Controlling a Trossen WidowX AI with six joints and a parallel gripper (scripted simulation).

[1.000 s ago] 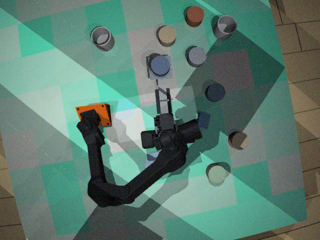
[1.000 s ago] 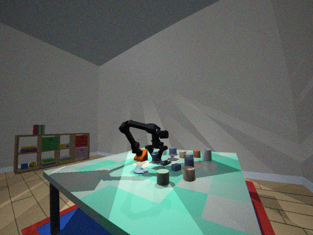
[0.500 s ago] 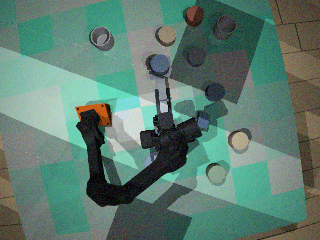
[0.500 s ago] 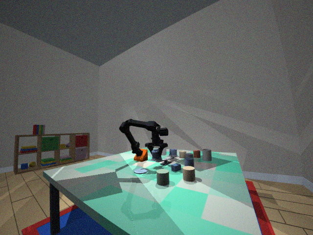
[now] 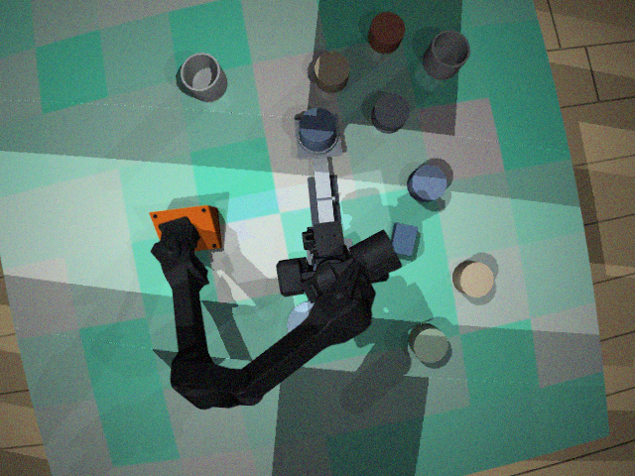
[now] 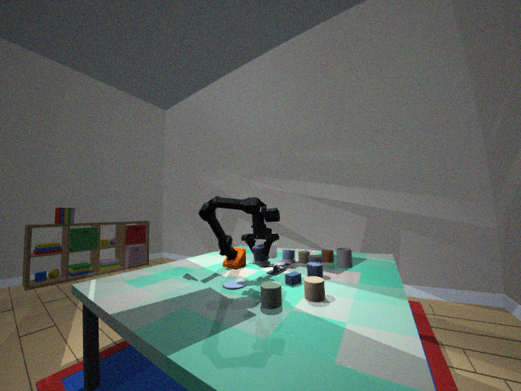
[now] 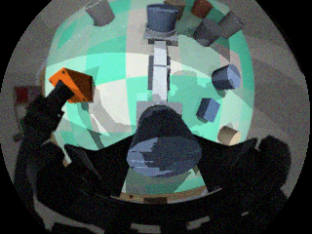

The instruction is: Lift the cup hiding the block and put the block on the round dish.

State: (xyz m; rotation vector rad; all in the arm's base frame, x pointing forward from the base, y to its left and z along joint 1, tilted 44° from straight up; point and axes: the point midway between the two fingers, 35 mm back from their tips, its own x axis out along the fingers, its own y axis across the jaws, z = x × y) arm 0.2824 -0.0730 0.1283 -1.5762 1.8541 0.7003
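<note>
The grey block is 2 cm below my gripper tip. Round my gripper tip: round dish (7 cm behind, 11 cm to the right, 11 cm below); then blue cuboid (15 cm ahead, 1 cm to the left, 9 cm below).
</note>
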